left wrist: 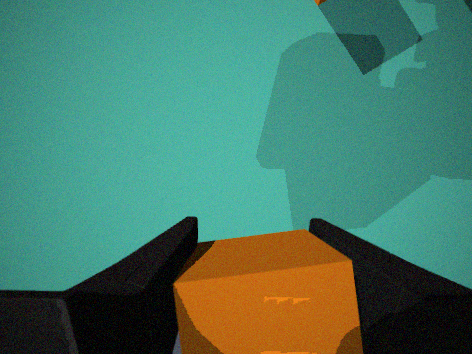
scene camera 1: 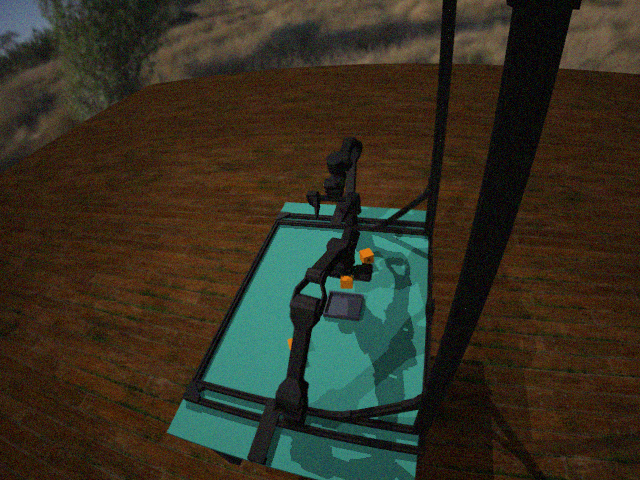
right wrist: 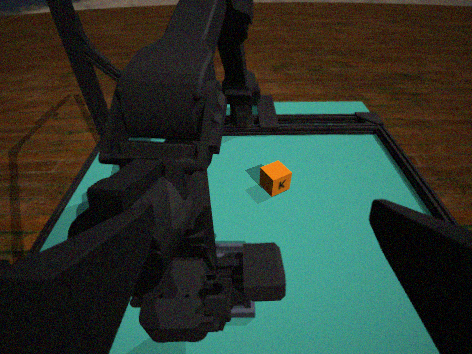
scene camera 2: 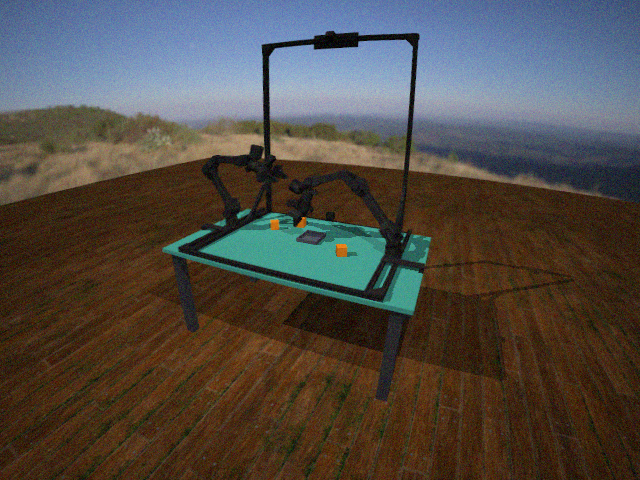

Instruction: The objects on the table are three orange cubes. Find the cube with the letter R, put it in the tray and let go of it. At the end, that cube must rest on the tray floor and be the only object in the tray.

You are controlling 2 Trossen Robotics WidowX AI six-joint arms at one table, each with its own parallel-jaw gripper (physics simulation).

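Where they show: left gripper, fingertip midpoint: (left wrist: 253, 227) (scene camera 1: 347, 278) (scene camera 2: 296, 225); right gripper, fingertip midpoint: (scene camera 1: 329, 219) (right wrist: 262, 211) (scene camera 2: 283, 179); left arm's base, link origin: (scene camera 1: 295, 416) (right wrist: 241, 122) (scene camera 2: 393, 254); right arm's base, link origin: (scene camera 1: 351, 221) (scene camera 2: 232, 225).
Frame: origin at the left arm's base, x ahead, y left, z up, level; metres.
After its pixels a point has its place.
Observation:
My left gripper (scene camera 1: 352, 276) @(x 0.527, y -0.056, z 0.041 m) (scene camera 2: 302, 218) @(x 0.527, y -0.056, z 0.041 m) (left wrist: 253, 227) @(x 0.527, y -0.056, z 0.041 m) is shut on an orange cube (scene camera 1: 347, 282) @(x 0.480, y -0.067, z 0.074 m) (scene camera 2: 302, 223) @(x 0.482, y -0.039, z 0.063 m) (left wrist: 270, 291) @(x 0.519, y -0.058, z 0.084 m). It holds the cube low over the teal table, just beside the dark grey tray (scene camera 1: 343, 305) @(x 0.439, y -0.055, z -0.013 m) (scene camera 2: 311, 237) @(x 0.439, y -0.057, z -0.013 m) (right wrist: 241, 310) @(x 0.491, y -0.008, z -0.001 m). I cannot read the mark on the held cube. A second orange cube (scene camera 1: 366, 255) @(x 0.674, y -0.107, z 0.026 m) (scene camera 2: 274, 224) @(x 0.680, y -0.084, z 0.013 m) stands on the table beyond the gripper. A third cube (scene camera 1: 290, 343) @(x 0.226, y 0.081, z 0.026 m) (scene camera 2: 341, 250) @(x 0.223, y 0.087, z 0.013 m) (right wrist: 275, 177) @(x 0.252, y 0.062, z 0.026 m), marked K, stands on the other side of the tray. My right gripper (scene camera 1: 314, 200) (scene camera 2: 272, 172) is open and empty, raised near its base.
A black frame rail (scene camera 1: 237, 295) @(x 0.408, y 0.372, z -0.003 m) (scene camera 2: 280, 273) @(x 0.376, y 0.375, z 0.001 m) runs around the table top (scene camera 1: 251, 352) @(x 0.186, y 0.222, z -0.019 m) (scene camera 2: 280, 252) @(x 0.498, y 0.164, z -0.019 m). Tall gantry posts (scene camera 2: 266, 124) @(x 0.879, y -0.344, z 0.549 m) stand at the back. The left arm (scene camera 1: 300, 333) @(x 0.135, y -0.020, z 0.260 m) (right wrist: 164, 88) @(x 0.464, y -0.058, z 0.300 m) stretches across the table and partly covers the tray in the right wrist view.

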